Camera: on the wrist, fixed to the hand. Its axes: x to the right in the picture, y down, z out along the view.
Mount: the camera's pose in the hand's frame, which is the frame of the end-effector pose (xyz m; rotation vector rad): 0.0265 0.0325 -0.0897 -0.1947 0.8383 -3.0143
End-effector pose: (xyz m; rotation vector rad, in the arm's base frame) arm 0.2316 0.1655 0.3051 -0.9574 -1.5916 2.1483
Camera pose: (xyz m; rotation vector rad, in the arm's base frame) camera 0.2765 0.2355 0.2514 0.6796 -0.6930 -0.5598
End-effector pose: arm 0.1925 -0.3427 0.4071 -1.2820 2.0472 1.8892
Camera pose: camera 0.1974 -0.4362 0.4393 -2.0605 -1.0880 -0.2653
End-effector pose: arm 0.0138 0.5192 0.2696 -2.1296 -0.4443 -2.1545
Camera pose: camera -0.0653 0.4688 0.3014 -0.7241 1.3792 0.5289
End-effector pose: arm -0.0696 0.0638 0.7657 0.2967 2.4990 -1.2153
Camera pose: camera -0.1024 0.1555 0.7834 1.6939 -0.4021 0.1933
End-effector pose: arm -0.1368 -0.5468 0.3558 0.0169 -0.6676 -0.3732
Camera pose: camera -0.0524 -0.5348 0.3054 -0.9079 -0.7942 2.7171
